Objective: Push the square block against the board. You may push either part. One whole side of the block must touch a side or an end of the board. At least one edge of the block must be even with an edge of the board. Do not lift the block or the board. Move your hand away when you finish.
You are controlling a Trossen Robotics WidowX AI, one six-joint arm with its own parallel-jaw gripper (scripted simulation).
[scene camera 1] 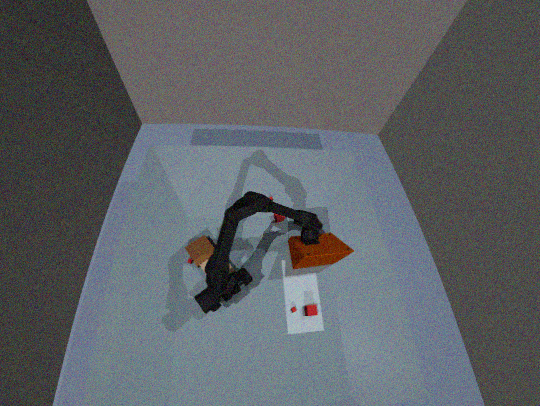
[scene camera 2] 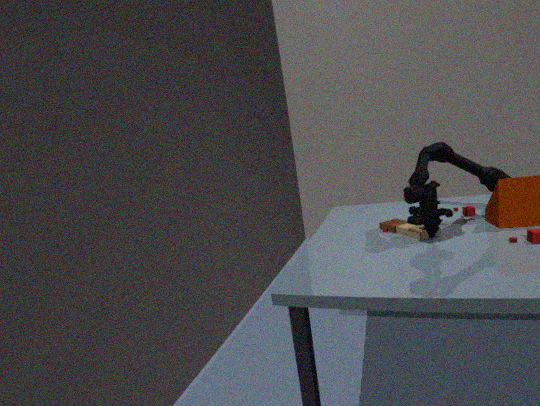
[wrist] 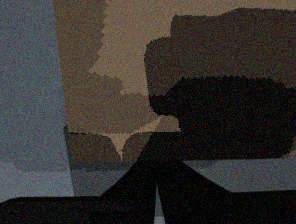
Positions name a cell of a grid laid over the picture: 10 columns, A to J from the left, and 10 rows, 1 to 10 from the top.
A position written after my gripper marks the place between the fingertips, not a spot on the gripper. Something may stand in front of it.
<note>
In view: my gripper (scene camera 2: H6) and a tan board (wrist: E4).
My gripper also shows in the wrist view (wrist: F7).
</note>
